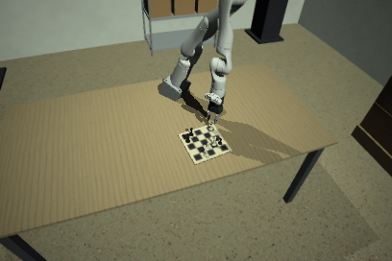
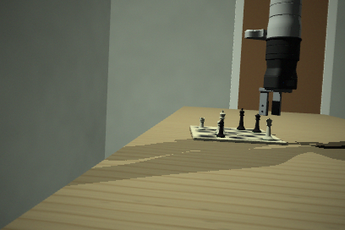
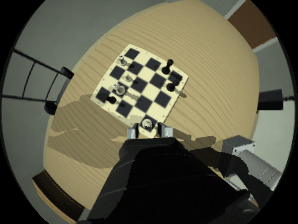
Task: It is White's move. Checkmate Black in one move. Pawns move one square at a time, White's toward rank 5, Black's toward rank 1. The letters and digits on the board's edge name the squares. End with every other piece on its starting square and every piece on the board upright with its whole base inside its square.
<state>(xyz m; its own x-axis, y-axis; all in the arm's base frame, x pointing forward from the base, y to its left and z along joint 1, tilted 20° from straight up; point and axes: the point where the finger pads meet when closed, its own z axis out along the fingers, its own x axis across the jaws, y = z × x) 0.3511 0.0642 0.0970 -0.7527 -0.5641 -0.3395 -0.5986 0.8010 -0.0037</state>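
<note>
Right now my hand is 16 cm short of the white pawn, 10 cm to the left of it and 6 cm above it. The rest, counted from my hand: chessboard: 8 cm below, 8 cm ahead, 7 cm to the right; black piece: 11 cm ahead, 6 cm below, 1 cm to the left.
</note>
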